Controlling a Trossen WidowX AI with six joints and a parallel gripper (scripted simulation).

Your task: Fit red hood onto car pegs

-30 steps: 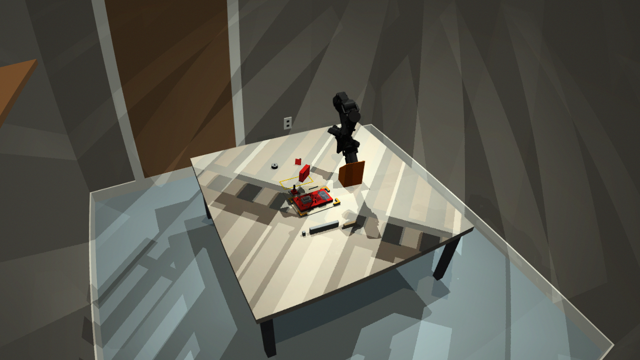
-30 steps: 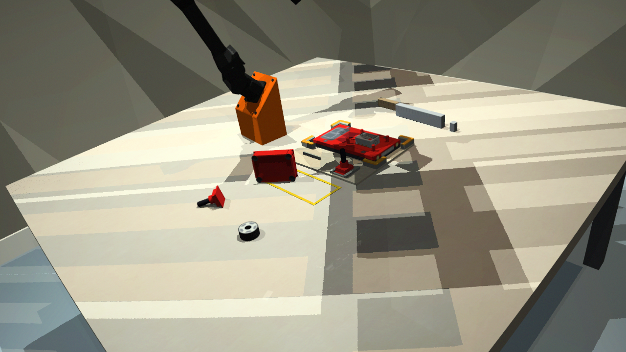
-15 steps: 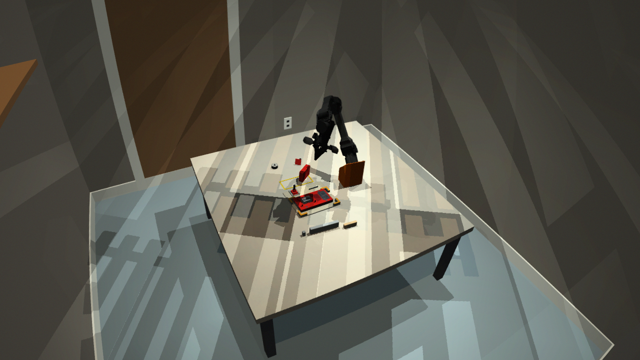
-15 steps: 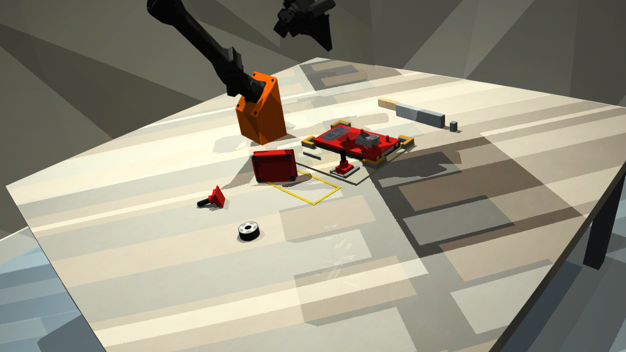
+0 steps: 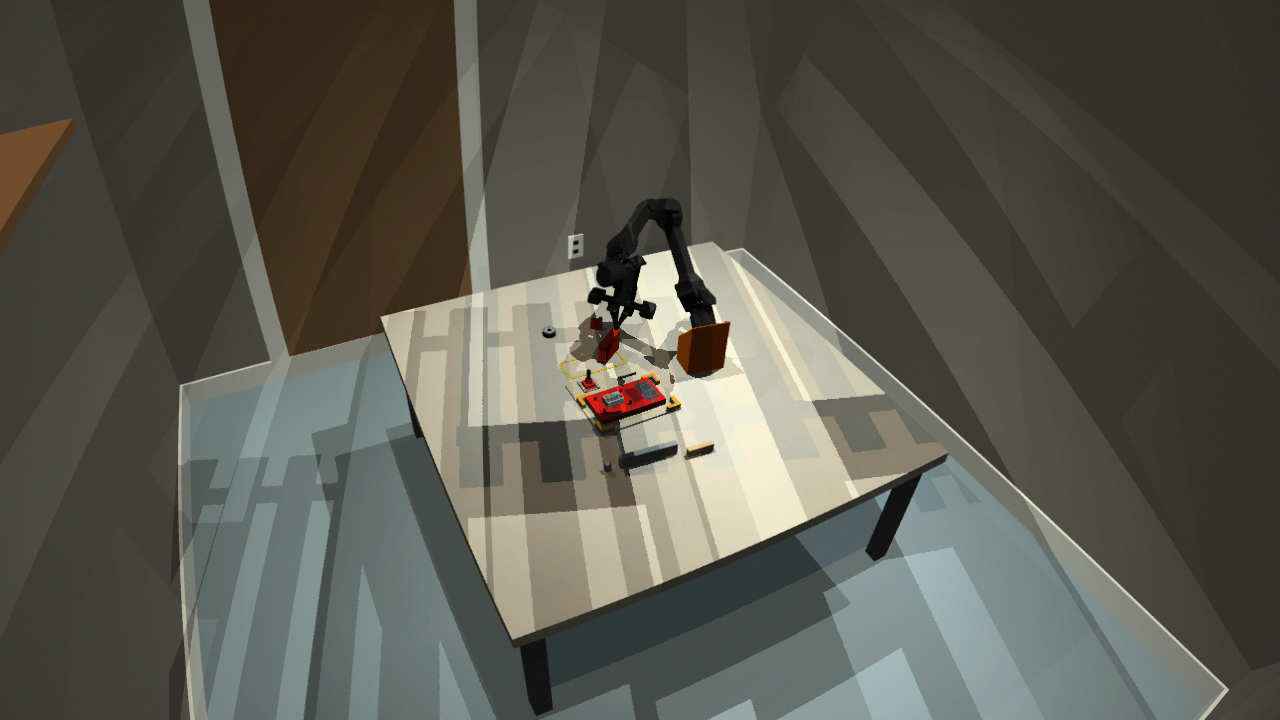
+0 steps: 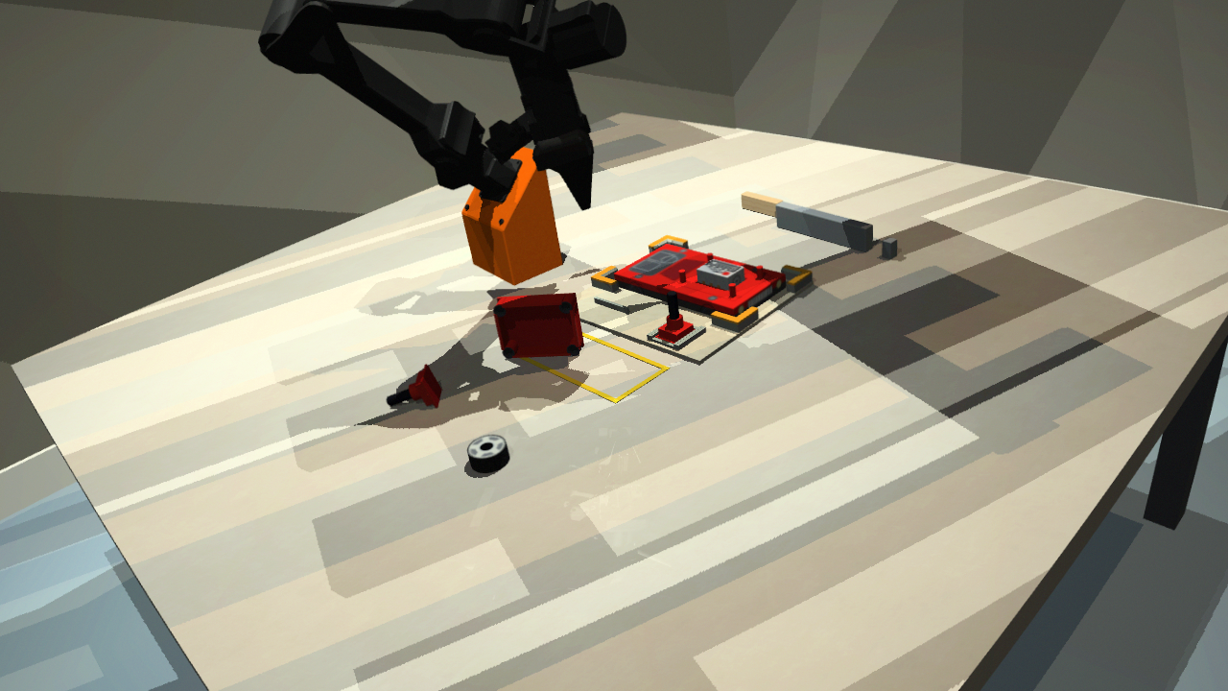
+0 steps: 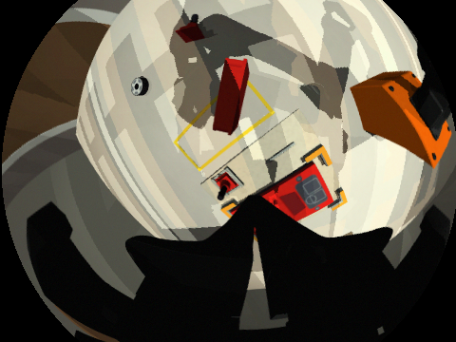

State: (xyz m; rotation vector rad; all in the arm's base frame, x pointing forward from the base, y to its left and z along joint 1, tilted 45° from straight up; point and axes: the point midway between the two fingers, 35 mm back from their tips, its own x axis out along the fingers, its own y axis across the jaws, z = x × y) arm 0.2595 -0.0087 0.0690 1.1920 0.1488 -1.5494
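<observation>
Now: the red hood 20 mm behind my gripper tip, 80 mm to the right of it and 120 mm below it. The rest, counted from my gripper tip: black wheel (110 mm ahead, 250 mm to the right, 150 mm below).
</observation>
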